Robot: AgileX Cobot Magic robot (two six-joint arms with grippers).
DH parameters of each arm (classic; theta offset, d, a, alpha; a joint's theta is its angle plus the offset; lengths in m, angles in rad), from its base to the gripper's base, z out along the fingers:
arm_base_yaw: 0 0.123 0 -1.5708
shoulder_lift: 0.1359 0 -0.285 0
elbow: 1.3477 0 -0.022 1.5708
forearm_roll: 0 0.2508 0 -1.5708
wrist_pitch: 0 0 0.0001 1.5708
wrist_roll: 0 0.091 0 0
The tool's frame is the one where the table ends.
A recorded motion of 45 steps. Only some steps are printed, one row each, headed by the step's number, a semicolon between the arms.
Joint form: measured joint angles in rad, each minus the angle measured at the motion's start. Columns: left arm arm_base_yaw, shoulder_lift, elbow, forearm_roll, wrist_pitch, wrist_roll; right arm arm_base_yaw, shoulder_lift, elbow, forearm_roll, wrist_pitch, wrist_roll.
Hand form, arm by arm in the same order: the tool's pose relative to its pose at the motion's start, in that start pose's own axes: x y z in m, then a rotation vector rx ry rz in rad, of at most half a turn. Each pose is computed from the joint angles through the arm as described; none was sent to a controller.
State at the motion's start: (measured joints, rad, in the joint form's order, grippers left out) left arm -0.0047 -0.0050 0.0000 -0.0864 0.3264 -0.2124; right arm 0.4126 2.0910 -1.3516 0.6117 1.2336 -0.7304
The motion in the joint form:
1: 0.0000 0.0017 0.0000 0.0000 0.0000 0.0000; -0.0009 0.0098 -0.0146 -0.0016 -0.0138 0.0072
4: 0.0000 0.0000 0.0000 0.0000 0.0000 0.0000; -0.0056 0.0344 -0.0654 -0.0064 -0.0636 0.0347
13: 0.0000 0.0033 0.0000 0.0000 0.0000 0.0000; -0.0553 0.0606 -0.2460 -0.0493 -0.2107 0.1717
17: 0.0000 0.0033 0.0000 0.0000 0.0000 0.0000; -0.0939 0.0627 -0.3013 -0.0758 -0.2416 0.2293
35: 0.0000 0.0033 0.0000 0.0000 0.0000 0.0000; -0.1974 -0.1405 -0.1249 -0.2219 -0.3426 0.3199
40: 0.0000 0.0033 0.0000 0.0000 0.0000 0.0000; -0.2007 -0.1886 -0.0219 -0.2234 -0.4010 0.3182
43: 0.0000 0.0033 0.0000 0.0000 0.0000 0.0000; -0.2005 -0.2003 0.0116 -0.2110 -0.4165 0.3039
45: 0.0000 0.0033 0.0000 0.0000 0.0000 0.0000; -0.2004 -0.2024 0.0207 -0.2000 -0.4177 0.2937
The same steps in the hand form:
1: 0.0001 0.0000 0.0001 -0.0005 0.0016 0.0000; -0.0036 -0.0028 -0.0002 0.0123 -0.0134 0.0048
4: 0.0000 0.0000 0.0000 0.0000 0.0000 0.0000; -0.0162 -0.0108 -0.0044 0.0583 -0.0707 0.0205
13: 0.0001 0.0000 0.0002 -0.0010 0.0032 -0.0001; -0.0499 -0.0330 -0.0513 0.2274 -0.3183 0.1033
17: 0.0001 0.0000 0.0002 -0.0010 0.0032 -0.0001; -0.0527 -0.0450 -0.0747 0.2788 -0.3983 0.1571
35: 0.0001 0.0000 0.0002 -0.0010 0.0032 -0.0001; 0.0034 -0.0466 -0.1247 0.4567 -0.4897 0.2688
40: 0.0001 0.0000 0.0002 -0.0010 0.0032 -0.0001; 0.0182 -0.0445 -0.1154 0.4705 -0.4933 0.2885
43: 0.0001 0.0000 0.0002 -0.0010 0.0032 -0.0001; 0.0224 -0.0437 -0.1106 0.4650 -0.4911 0.2879
45: 0.0001 0.0000 0.0002 -0.0010 0.0032 -0.0001; 0.0233 -0.0433 -0.1087 0.4573 -0.4898 0.2857

